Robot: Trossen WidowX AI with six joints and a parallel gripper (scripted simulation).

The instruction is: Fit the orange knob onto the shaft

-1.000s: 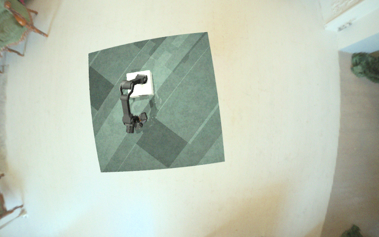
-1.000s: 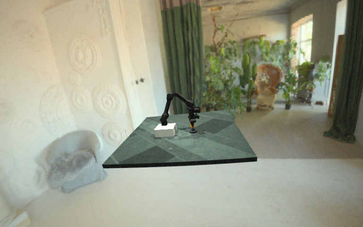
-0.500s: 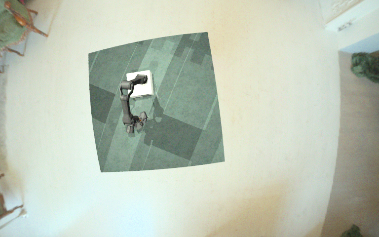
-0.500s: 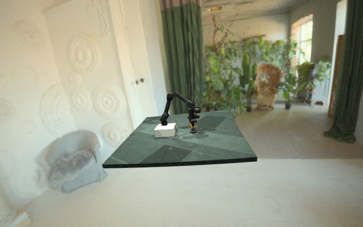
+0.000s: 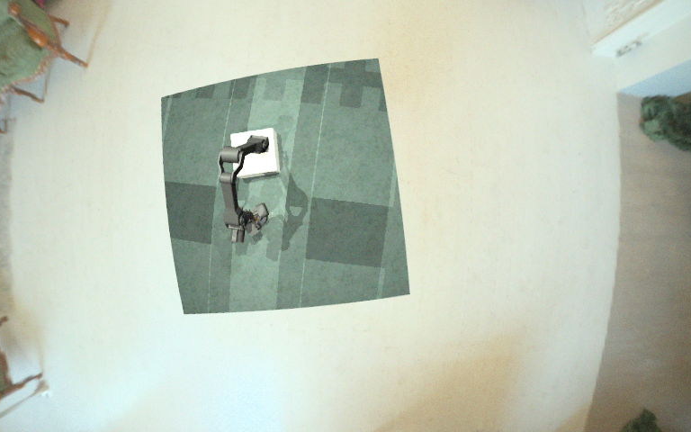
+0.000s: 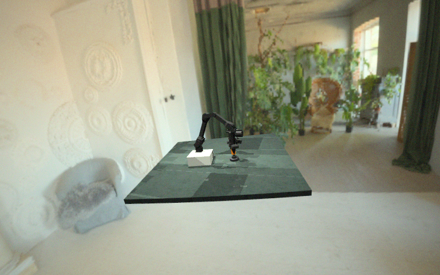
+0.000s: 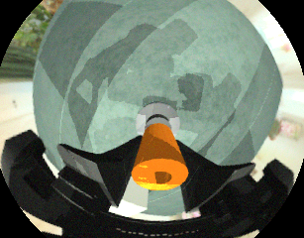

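My gripper tip is now 20 mm below the orange knob. The rest, counted from my gripper tip: round pedestal (40 mm below).
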